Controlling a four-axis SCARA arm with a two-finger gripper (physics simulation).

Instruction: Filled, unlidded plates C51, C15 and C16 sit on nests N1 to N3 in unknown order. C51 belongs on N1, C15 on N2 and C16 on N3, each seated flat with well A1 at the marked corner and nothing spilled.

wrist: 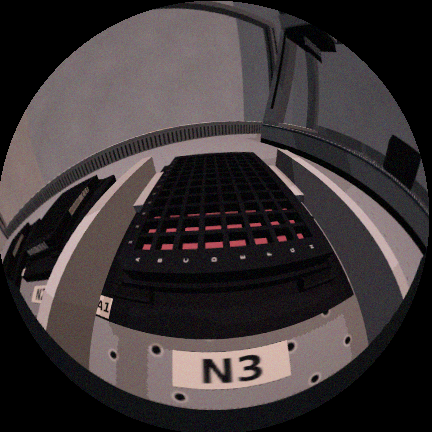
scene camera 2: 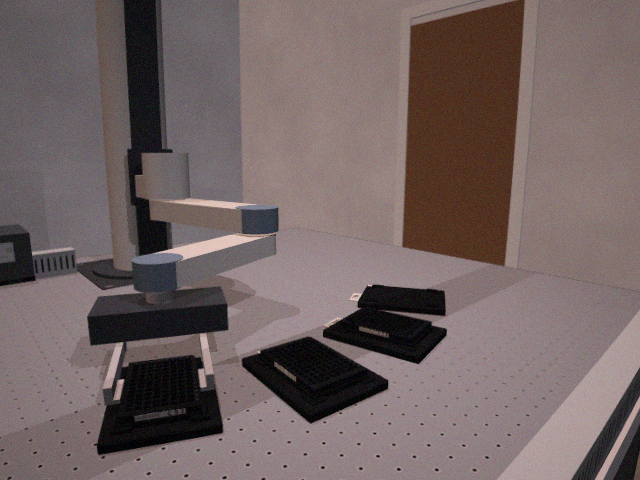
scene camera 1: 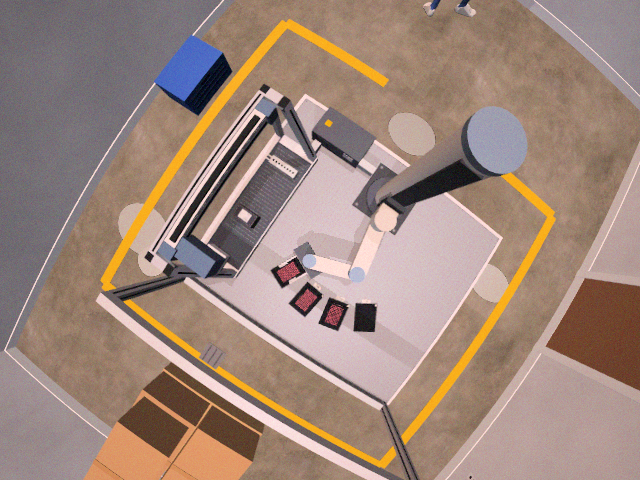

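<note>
My gripper is shut on a black plate with red-filled wells, its label seeming to read C51. The plate is at nest N3 and looks level; its row A, column 1 corner is beside the A1 tag. The fingers are on its two long sides. A second filled plate sits on nest N2 beside it. A third filled plate sits on the following nest. Both look flat; their labels are unreadable.
A bare black nest stands at the row's far end. A gantry machine stands beyond the N3 side. A dark grey box and the arm's column stand at the back. A rail borders the table.
</note>
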